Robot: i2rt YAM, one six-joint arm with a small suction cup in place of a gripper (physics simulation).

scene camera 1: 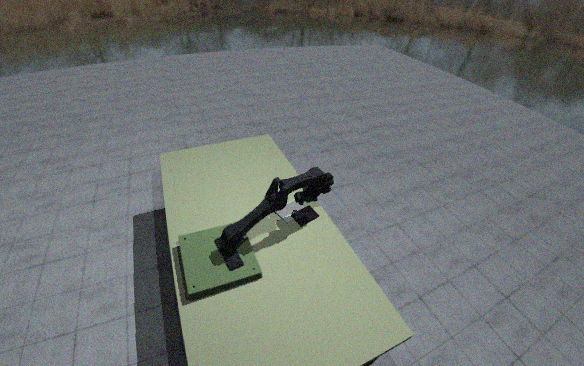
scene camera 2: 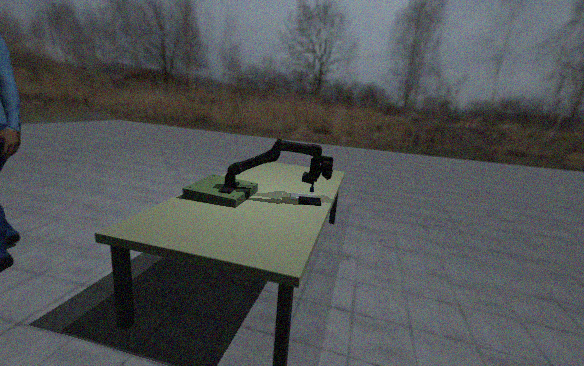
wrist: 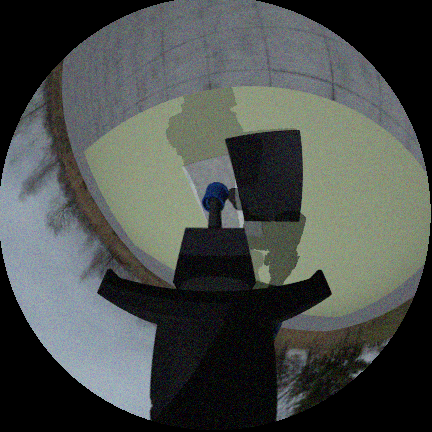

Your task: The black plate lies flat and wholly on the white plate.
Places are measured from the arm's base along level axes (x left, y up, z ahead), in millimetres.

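Pixels of known places: hand, tool point: [scene camera 1: 300, 202] [scene camera 2: 311, 190] [wrist: 214, 192]; arm's base, link origin: [scene camera 1: 228, 252] [scene camera 2: 229, 187].
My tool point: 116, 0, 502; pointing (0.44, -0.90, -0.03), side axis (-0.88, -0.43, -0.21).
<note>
Ahead of a thing's pixels: the offset from my tool point to its top centre, as dx, dy, dz. Level surfaces: height alone.
The black plate @[-63, -39, -5] [scene camera 1: 305, 215] [scene camera 2: 309, 201] [wrist: 270, 175] lies on the table side of the white plate @[+18, -52, -52] [scene camera 1: 288, 209] [wrist: 207, 172]. It seems to cover part of the white plate and reach past it over the table; whether it is tilted I cannot tell. In the wrist view the white plate shows to the left of the black plate, with a small shaded part below it. My suction cup [scene camera 2: 312, 189] [wrist: 216, 194] is open and holds nothing. It hangs above the plates, apart from them. In the wrist view it appears over the white plate, left of the black plate's edge.
The arm's green base board [scene camera 1: 200, 270] [scene camera 2: 210, 192] lies on the pale green table @[dy -58] [scene camera 1: 300, 300] [scene camera 2: 210, 225]. The table's far long edge is close behind the plates. The arm's shadow falls across the plates. A person [scene camera 2: 9, 100] stands at the left.
</note>
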